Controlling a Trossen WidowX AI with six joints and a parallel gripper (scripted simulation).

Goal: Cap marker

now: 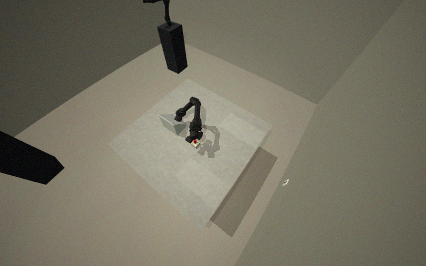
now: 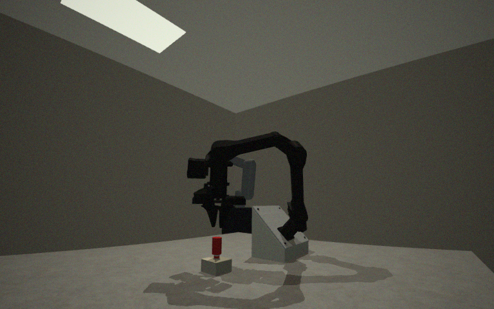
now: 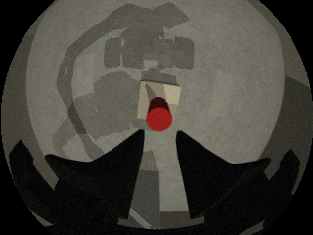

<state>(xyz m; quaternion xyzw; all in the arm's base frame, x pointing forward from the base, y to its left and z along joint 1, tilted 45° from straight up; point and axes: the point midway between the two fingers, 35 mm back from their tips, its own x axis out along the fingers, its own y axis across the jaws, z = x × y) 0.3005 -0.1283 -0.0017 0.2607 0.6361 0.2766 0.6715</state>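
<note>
My gripper tip is 60 mm above the red cap. The rest, counted from my gripper tip: pale holder block: 120 mm below.
</note>
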